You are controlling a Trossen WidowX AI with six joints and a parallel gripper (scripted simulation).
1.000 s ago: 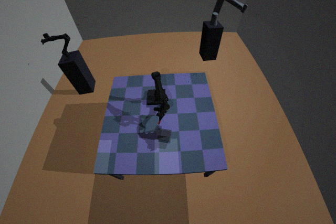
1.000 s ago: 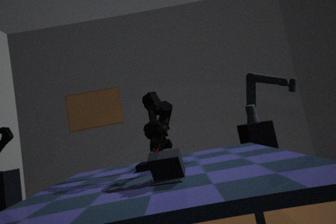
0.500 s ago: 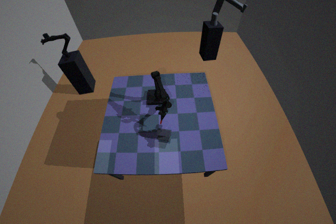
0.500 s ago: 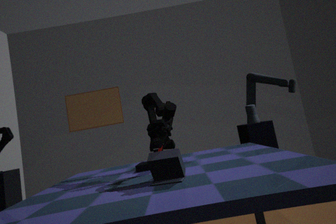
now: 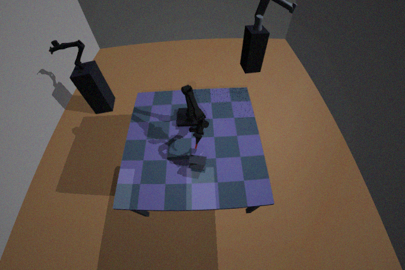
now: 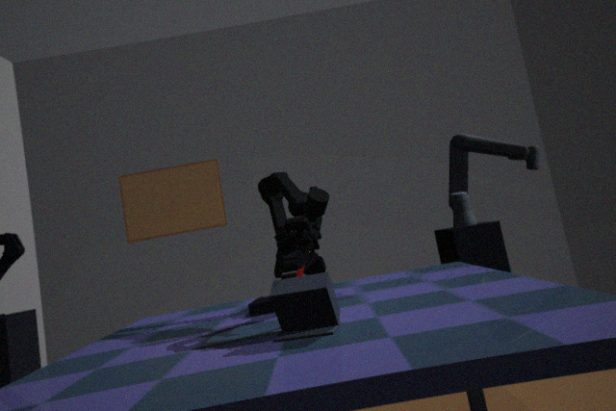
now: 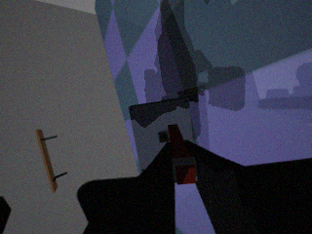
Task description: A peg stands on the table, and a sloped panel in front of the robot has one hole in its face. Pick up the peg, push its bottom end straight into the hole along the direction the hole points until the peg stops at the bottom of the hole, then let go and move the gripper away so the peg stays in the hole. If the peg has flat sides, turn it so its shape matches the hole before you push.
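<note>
Now: the sloped panel block 110 mm ahead of my gripper tip, 70 mm below it and 10 mm to the right of it. Also, from my gripper tip: red peg 10 mm to the left, 10 mm behind, 10 mm above.
</note>
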